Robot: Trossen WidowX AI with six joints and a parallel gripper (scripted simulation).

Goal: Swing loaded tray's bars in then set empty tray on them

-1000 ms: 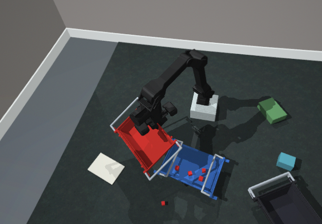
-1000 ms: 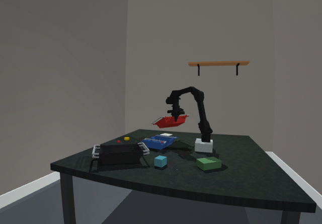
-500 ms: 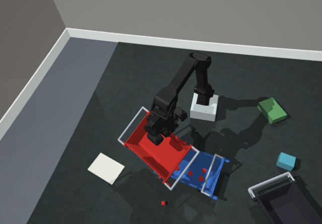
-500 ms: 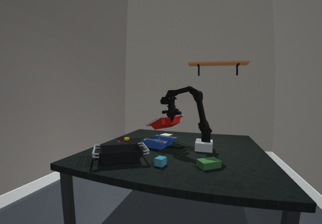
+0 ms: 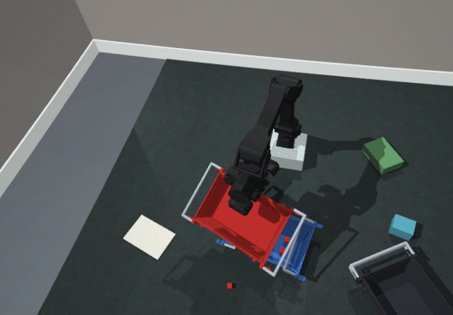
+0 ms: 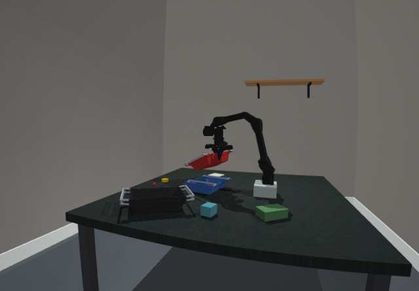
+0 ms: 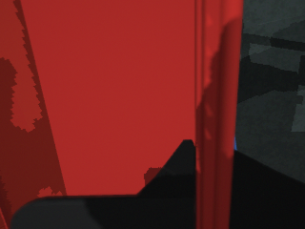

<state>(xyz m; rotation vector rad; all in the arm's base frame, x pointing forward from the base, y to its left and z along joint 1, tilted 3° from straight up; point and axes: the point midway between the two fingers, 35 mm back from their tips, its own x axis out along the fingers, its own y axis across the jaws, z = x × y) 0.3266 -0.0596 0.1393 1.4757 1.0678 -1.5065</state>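
Now: gripper tip 70 mm short of the red tray and 30 mm to the left of it. Round my gripper tip: small red cube: 220 mm ahead, 40 mm to the right, 180 mm below; then white flat plate: 120 mm ahead, 350 mm to the right, 180 mm below; then teal cube: 80 mm behind, 460 mm to the left, 160 mm below.
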